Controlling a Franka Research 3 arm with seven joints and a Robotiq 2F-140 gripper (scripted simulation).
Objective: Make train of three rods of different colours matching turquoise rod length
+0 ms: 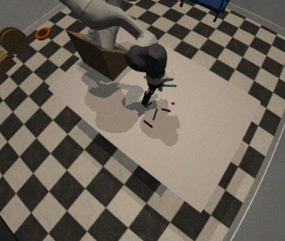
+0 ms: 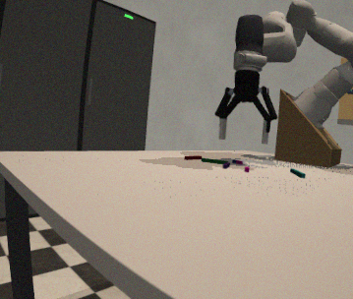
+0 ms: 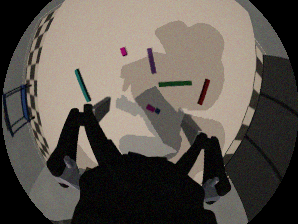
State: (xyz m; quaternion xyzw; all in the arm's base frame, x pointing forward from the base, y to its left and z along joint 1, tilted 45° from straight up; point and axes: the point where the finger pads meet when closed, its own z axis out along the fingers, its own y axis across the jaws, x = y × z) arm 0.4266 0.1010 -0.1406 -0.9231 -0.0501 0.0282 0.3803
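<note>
The blue rod is 10 mm behind my hand, 30 mm to the right of it and 70 mm below it. Round my hand: purple rod 100 mm ahead, 20 mm to the left, 70 mm below; then red rod 70 mm ahead, 130 mm to the right, 70 mm below; then green rod 60 mm ahead, 50 mm to the right, 70 mm below.
</note>
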